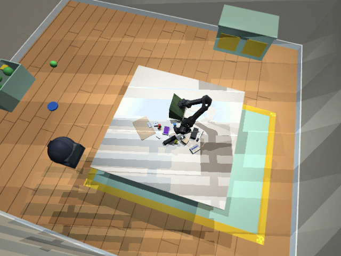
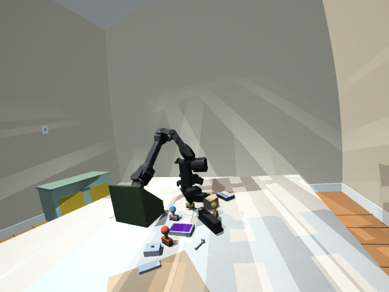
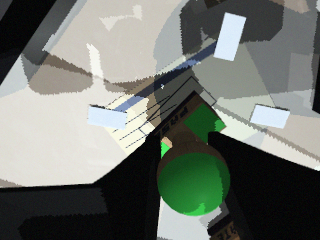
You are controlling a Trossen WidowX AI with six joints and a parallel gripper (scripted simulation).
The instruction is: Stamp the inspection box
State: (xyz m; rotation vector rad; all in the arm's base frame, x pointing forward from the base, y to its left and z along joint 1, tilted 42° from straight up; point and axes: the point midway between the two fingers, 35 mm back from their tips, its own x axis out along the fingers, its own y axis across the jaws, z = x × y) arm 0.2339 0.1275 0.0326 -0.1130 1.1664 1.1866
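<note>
The pale card is 4 cm below my gripper tip and 1 cm to the right of it. From my gripper tip the other things lie so: blue stamp: 10 cm to the right, 3 cm behind, 2 cm below; cardboard box: 9 cm ahead, 6 cm to the left, 1 cm below; green stamp: right at my gripper tip.
</note>
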